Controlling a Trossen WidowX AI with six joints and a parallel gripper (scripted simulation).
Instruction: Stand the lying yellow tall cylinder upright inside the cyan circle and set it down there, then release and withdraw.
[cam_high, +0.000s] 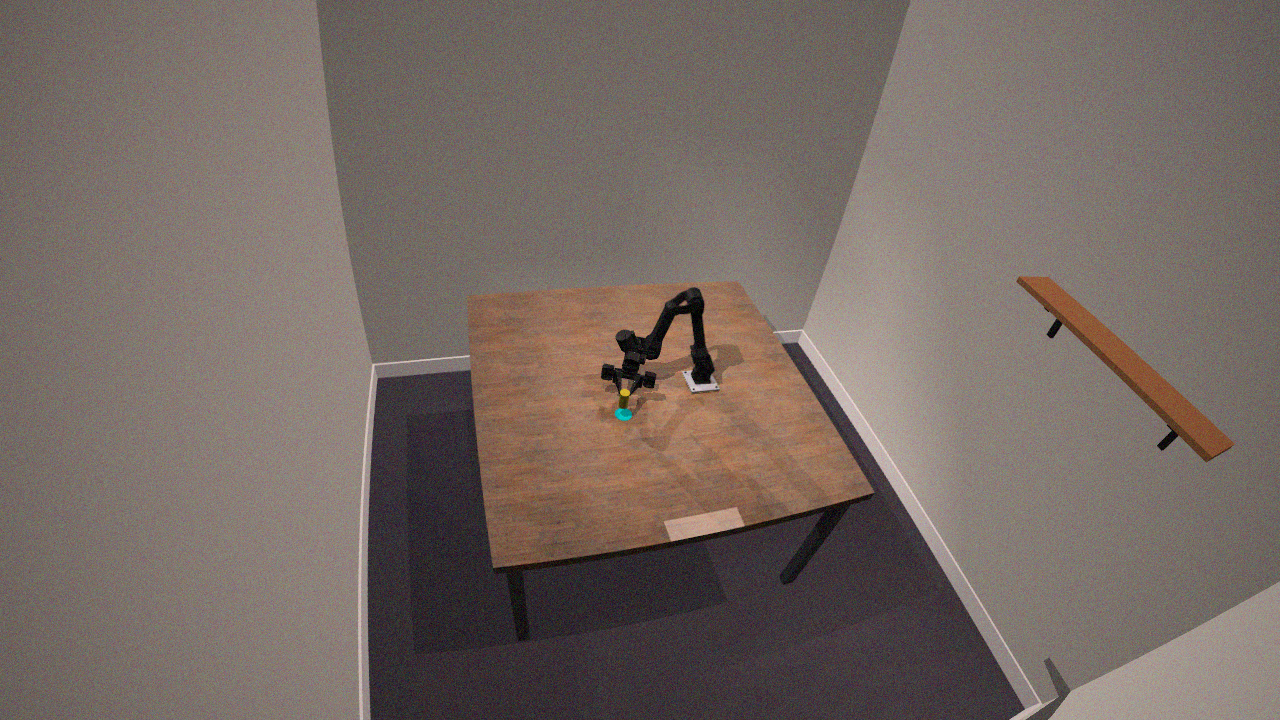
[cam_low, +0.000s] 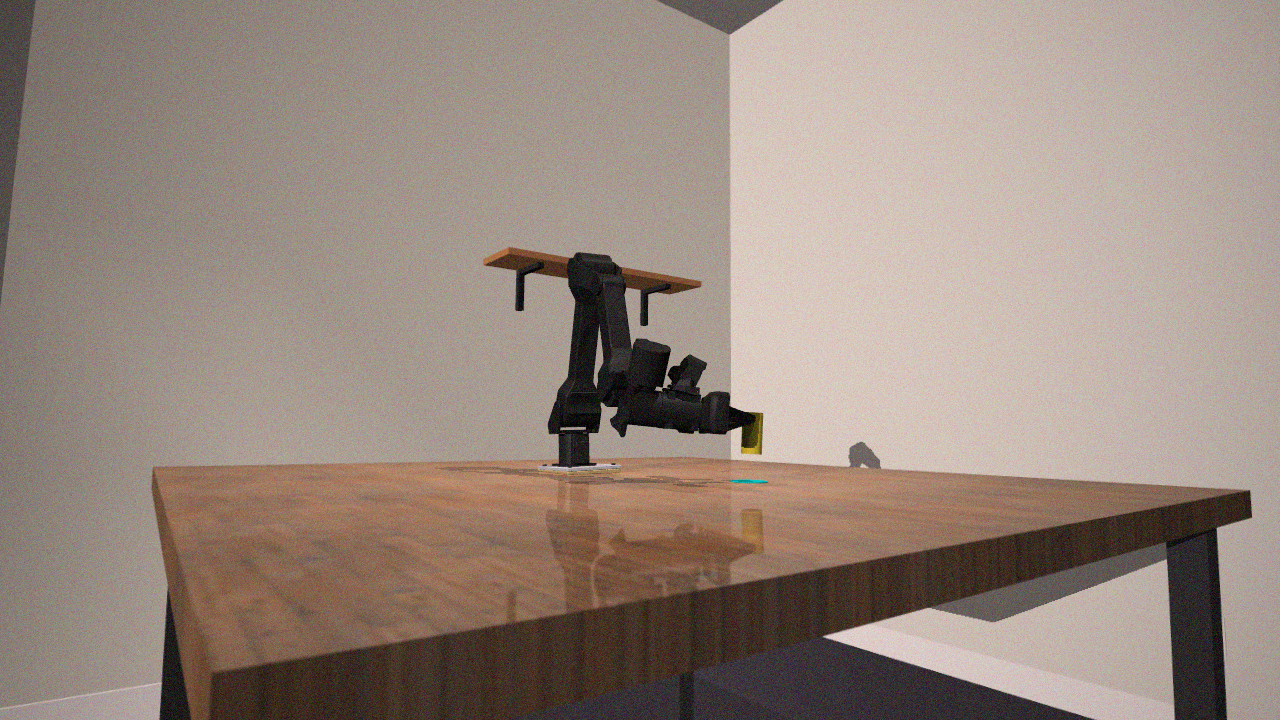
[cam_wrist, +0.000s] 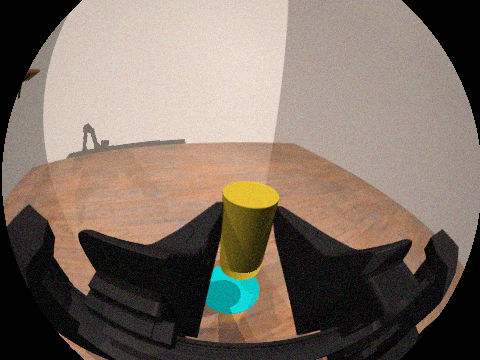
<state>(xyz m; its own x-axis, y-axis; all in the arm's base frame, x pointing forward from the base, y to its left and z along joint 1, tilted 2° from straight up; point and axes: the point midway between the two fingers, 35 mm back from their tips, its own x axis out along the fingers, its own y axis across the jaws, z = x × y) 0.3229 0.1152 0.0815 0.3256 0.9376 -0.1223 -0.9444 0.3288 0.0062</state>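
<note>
The cyan circle is 10 cm below my gripper tip and 1 cm behind it. From my gripper tip the other things lie so: yellow tall cylinder (2 cm below).
</note>
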